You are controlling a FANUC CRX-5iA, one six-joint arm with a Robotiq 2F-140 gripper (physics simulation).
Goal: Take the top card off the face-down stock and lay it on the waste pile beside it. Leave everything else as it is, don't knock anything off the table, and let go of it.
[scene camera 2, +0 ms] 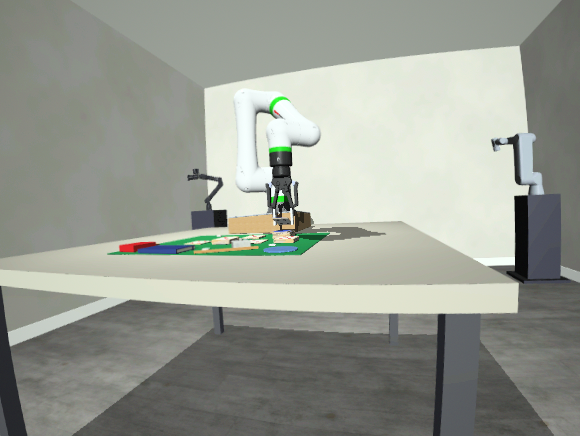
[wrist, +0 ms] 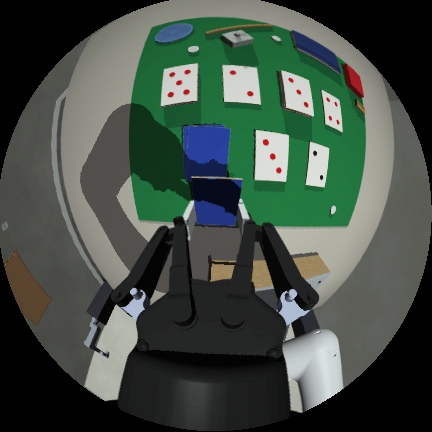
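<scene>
My gripper is shut on a blue-backed card, its two fingertips at the card's side edges. The card is face down and held above the mat, at the near end of the stock in the wrist view. The face-down stock is a blue-backed pile with slightly uneven edges, partly in shadow. Right of it in the wrist view lies a face-up card with three red pips. Beyond the stock lies a face-up pile with five red pips. I cannot tell for certain which is the waste pile.
Other face-up cards lie on the green mat. Along its far side are a blue disc, a grey block, a thin stick, a blue book and a red box. A wooden box stands behind.
</scene>
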